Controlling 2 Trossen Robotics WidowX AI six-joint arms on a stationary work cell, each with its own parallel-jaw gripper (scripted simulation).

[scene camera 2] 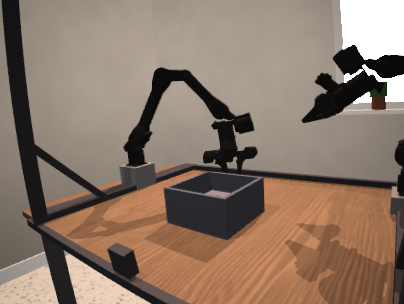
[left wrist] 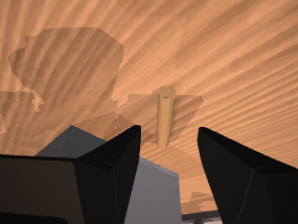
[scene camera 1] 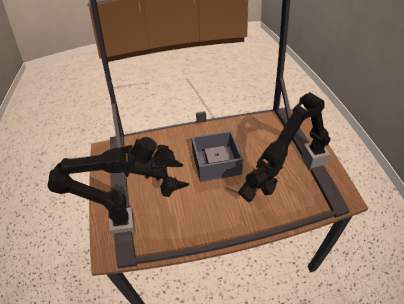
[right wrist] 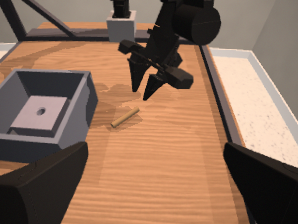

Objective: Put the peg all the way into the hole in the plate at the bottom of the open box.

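Note:
There is a small dark block (scene camera 2: 123, 260), and there is also a box (scene camera 2: 187, 205), which I can see in scene camera 1 as well (scene camera 1: 234, 166). My right gripper (scene camera 2: 306, 120) appears again in scene camera 1 (scene camera 1: 185, 175) and in the right wrist view (right wrist: 156, 149). As for my left gripper (scene camera 2: 234, 178), I find it both in the left wrist view (left wrist: 169, 133) and in the right wrist view (right wrist: 139, 96).

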